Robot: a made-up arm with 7 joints.
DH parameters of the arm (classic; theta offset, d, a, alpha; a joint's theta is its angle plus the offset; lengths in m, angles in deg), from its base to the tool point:
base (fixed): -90 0.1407 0 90
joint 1: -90 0.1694 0.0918 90
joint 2: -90 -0.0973 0.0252 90
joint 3: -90 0.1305 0.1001 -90
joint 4: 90 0.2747 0.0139 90
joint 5: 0 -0.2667 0.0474 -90
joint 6: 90 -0.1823 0.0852 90
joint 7: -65.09 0 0.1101 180
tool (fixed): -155.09 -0.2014 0 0
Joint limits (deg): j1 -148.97..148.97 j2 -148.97..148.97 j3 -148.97..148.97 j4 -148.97..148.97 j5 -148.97..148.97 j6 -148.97..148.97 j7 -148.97..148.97
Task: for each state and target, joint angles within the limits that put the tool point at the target. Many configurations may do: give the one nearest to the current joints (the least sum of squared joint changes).
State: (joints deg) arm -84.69 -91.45 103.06 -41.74 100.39 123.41 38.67
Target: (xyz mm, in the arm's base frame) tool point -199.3 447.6 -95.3
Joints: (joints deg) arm -74.78 -66.91 118.79 1.76 103.86 94.06 38.45
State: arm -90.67 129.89 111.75 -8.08 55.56 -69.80 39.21
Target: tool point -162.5 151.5 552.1
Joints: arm -58.96 138.59 102.21 -1.43 84.80 -71.31 48.53
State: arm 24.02 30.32 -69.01 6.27 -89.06 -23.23 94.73
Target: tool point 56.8 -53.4 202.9
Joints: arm 14.50 24.43 -88.14 0.32 -90.14 -47.76 112.55
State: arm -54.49 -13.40 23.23 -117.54 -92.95 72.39 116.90
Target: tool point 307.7 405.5 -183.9
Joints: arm -75.78 8.28 29.05 -128.11 -103.91 78.85 103.56
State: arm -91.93 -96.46 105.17 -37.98 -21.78 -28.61 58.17
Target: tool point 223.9 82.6 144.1
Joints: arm -89.66 -83.40 103.94 -49.96 2.65 -8.62 57.71
